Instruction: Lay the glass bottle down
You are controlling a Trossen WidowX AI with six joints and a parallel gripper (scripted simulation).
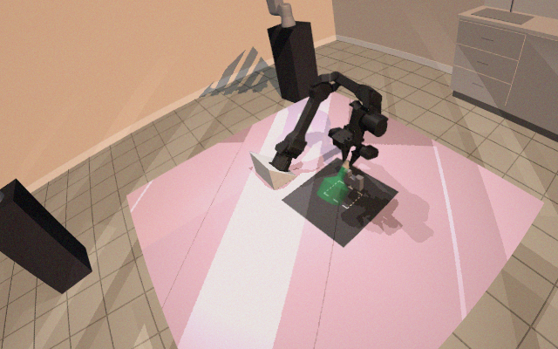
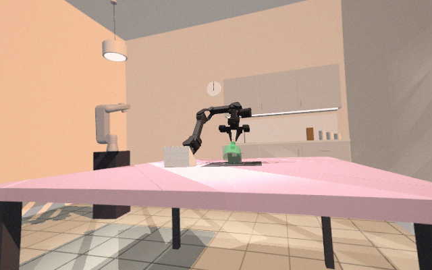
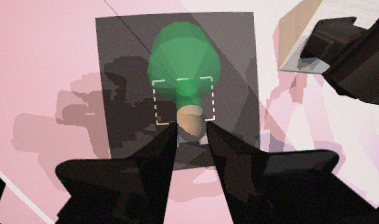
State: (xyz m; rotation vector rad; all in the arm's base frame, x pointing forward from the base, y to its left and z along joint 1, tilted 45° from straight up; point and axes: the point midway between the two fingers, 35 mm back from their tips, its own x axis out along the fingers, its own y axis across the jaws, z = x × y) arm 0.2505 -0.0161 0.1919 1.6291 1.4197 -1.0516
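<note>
Now: the green glass bottle 4 cm to the right of my gripper tip and 4 cm below it. Also, from my gripper tip: dark mat: 13 cm below, 4 cm to the right.
</note>
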